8 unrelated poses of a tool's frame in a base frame.
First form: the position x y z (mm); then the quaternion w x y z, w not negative.
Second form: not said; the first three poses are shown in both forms.
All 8 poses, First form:
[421 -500 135 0.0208 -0.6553 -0.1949 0.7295]
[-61 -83 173 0.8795 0.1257 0.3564 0.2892]
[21 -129 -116 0.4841 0.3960 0.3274 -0.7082]
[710 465 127 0.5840 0.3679 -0.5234 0.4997]
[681 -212 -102 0.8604 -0.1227 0.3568 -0.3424]
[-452 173 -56 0.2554 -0.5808 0.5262 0.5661]
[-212 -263 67 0.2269 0.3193 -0.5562 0.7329]
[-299 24 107 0.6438 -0.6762 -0.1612 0.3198]
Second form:
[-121.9 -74.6 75.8 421 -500 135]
[35.9 44.4 1.2 -61 -83 173]
[-103.0 -14.1 60.9 21 -129 -116]
[92.8 -14.1 79.2 710 465 127]
[-44.5 44.3 2.7 681 -212 -102]
[102.2 -22.9 -104.4 -452 173 -56]
[135.2 12.5 79.5 -212 -263 67]
[14.6 -39.8 -87.5 -299 24 107]

